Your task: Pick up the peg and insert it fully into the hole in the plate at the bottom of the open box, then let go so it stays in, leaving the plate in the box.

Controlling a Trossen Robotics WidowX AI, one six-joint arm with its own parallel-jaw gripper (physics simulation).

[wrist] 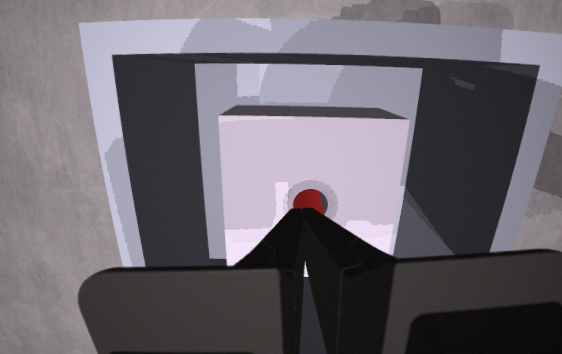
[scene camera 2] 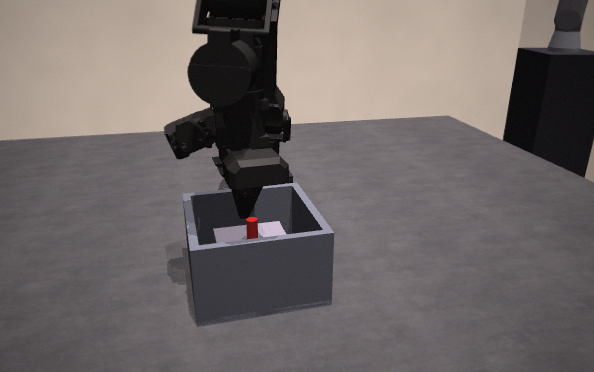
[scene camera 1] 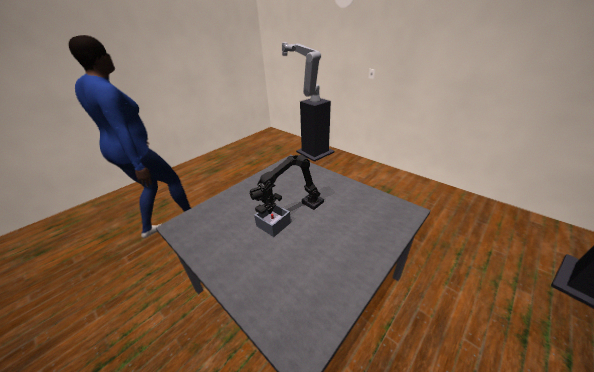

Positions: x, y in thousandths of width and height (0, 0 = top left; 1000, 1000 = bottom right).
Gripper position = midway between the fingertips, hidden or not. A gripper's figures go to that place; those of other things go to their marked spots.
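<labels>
A grey box (wrist: 848, 275) sits 0.15 m from the lens. For a pale plate (wrist: 629, 442) I get 0.14 m from the lens, and my own gripper (wrist: 536, 620) is 0.11 m from the lens.
</labels>
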